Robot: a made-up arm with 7 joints. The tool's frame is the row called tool.
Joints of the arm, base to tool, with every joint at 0 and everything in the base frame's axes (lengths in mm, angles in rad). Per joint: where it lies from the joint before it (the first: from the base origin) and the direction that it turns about. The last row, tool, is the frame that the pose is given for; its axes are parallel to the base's.
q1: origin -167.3 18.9 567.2 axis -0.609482 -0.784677 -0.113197
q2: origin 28.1 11.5 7.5 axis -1 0 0
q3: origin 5.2 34.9 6.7 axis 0 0 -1
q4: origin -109.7 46.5 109.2 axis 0 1 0
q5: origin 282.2 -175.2 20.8 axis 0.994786 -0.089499 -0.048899
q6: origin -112.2 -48.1 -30.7 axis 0 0 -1
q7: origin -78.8 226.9 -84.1 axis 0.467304 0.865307 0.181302
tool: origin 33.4 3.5 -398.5
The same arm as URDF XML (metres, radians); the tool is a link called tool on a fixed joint. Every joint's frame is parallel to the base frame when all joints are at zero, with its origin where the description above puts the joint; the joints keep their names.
<robot name="arm">
<joint name="q1" type="continuous"><parent link="base_link"/><child link="link1"/><origin xyz="-0.1673 0.0189 0.5672" rpy="0 0 0"/><axis xyz="-0.609482 -0.784677 -0.113197"/></joint>
<joint name="q2" type="continuous"><parent link="link1"/><child link="link2"/><origin xyz="0.0281 0.0115 0.0075" rpy="0 0 0"/><axis xyz="-1 0 0"/></joint>
<joint name="q3" type="continuous"><parent link="link2"/><child link="link3"/><origin xyz="0.0052 0.0349 0.0067" rpy="0 0 0"/><axis xyz="0 0 -1"/></joint>
<joint name="q4" type="continuous"><parent link="link3"/><child link="link4"/><origin xyz="-0.1097 0.0465 0.1092" rpy="0 0 0"/><axis xyz="0 1 0"/></joint>
<joint name="q5" type="continuous"><parent link="link4"/><child link="link5"/><origin xyz="0.2822 -0.1752 0.0208" rpy="0 0 0"/><axis xyz="0.994786 -0.089499 -0.048899"/></joint>
<joint name="q6" type="continuous"><parent link="link5"/><child link="link6"/><origin xyz="-0.1122 -0.0481 -0.0307" rpy="0 0 0"/><axis xyz="0 0 -1"/></joint>
<joint name="q7" type="continuous"><parent link="link6"/><child link="link7"/><origin xyz="-0.0788 0.2269 -0.0841" rpy="0 0 0"/><axis xyz="0.467304 0.865307 0.181302"/></joint>
<joint name="tool_joint" type="fixed"><parent link="link7"/><child link="tool"/><origin xyz="0.0334 0.0035 -0.3985" rpy="0 0 0"/></joint>
<link name="base_link"/>
<link name="link1"/>
<link name="link2"/>
<link name="link3"/>
<link name="link4"/>
<link name="link5"/>
<link name="link6"/>
<link name="link7"/>
<link name="tool"/>
</robot>

